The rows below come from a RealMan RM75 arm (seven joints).
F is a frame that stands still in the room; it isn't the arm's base.
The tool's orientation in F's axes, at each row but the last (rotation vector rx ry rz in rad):
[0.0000, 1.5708, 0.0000]
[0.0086, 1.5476, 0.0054]
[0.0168, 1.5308, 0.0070]
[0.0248, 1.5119, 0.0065]
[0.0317, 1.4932, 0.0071]
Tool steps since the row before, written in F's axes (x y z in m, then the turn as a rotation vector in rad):
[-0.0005, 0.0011, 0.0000, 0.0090, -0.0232, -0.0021]
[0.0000, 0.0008, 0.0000, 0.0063, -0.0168, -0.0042]
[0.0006, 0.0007, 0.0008, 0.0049, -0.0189, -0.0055]
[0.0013, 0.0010, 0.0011, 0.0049, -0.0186, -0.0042]
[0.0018, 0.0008, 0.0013, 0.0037, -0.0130, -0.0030]
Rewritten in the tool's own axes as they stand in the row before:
[0.0000, 0.0011, -0.0005, 0.0021, -0.0232, 0.0090]
[0.0000, 0.0008, 0.0000, 0.0042, -0.0168, 0.0062]
[-0.0008, 0.0007, 0.0006, 0.0054, -0.0190, 0.0048]
[-0.0010, 0.0010, 0.0013, 0.0041, -0.0186, 0.0049]
[-0.0011, 0.0009, 0.0019, 0.0030, -0.0130, 0.0037]

